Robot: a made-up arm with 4 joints.
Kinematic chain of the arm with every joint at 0, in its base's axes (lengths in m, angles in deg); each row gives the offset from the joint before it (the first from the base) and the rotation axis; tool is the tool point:
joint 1: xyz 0 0 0.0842 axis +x
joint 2: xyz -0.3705 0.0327 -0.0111 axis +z
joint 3: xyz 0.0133 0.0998 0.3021 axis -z
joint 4: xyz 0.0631 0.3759 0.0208 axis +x
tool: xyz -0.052 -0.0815 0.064
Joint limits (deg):
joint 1: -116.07..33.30
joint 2: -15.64..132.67
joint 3: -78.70..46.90
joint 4: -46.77..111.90
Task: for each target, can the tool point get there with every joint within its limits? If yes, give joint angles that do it. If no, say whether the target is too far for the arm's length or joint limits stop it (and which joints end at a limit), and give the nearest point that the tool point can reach.
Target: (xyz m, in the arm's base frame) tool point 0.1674 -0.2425 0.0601
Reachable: no: joint limits stop it (at a limit: joint 1, joint 2, joint 3, joint 4) | nearest point -0.2818 -0.3900 0.0820 | short by 0.473 m
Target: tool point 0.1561 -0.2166 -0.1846
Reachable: no: joint limits stop it (at a limit: joint 1, joint 2, joint 3, joint 4) | nearest point -0.0178 0.0697 -0.2564 | short by 0.343 m
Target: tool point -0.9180 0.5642 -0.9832
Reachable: no: too far | nearest point -0.6282 0.2769 -0.4396 | short by 0.680 m
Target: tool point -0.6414 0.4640 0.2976
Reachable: yes | joints -26.23 17.87 -37.20 -16.71
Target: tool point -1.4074 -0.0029 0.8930
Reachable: no: too far | nearest point -0.8314 -0.0015 0.5139 | short by 0.690 m
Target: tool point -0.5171 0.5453 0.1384
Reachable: yes | joints -37.84 42.65 23.05 -1.10
